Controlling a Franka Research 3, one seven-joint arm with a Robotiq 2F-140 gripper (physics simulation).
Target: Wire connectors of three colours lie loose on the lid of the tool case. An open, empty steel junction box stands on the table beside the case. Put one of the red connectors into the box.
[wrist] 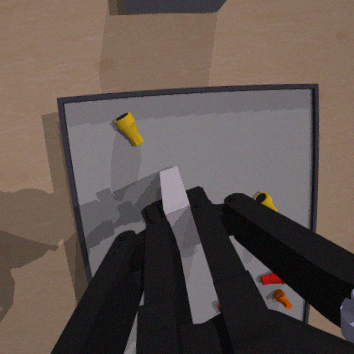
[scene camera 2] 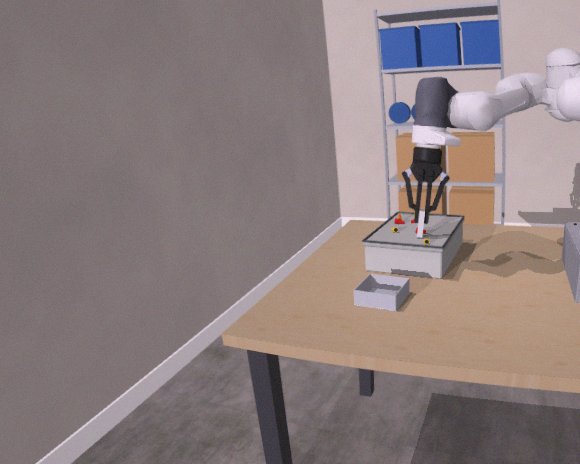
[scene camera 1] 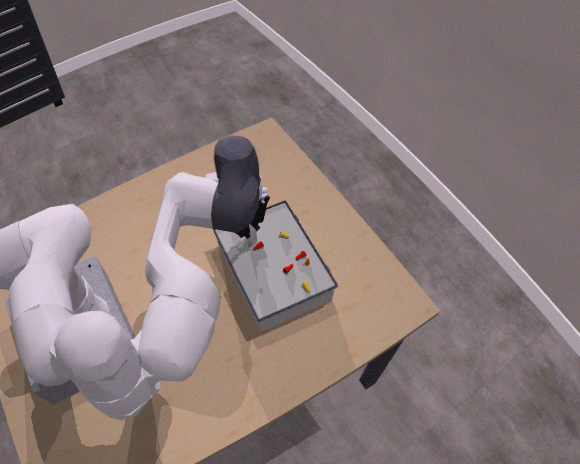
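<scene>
My gripper [scene camera 1: 250, 237] [scene camera 2: 421, 225] [wrist: 173, 184] is shut, its pale pads together with nothing between them, pointing down low over the lid of the tool case [scene camera 1: 274, 296] [scene camera 2: 404, 259] [wrist: 225, 140]. A red connector [scene camera 1: 258, 246] [scene camera 2: 422, 231] lies on the lid close by the fingertips; the fingers hide it in the wrist view. Another red connector [scene camera 1: 301, 255] [wrist: 271, 279] lies near an orange one [scene camera 1: 307, 262] [wrist: 282, 299]. A third red connector [scene camera 1: 288, 268] lies near the lid's middle. The open steel junction box [scene camera 2: 376, 299] [wrist: 172, 6] stands on the table beside the case.
One yellow connector [scene camera 1: 284, 234] [scene camera 2: 426, 242] [wrist: 130, 130] lies towards the lid's box end. Another yellow connector [scene camera 1: 306, 287] lies near the opposite end. A further yellow connector [wrist: 266, 201] shows beside the right finger. A shelf rack [scene camera 2: 502, 150] stands behind the table.
</scene>
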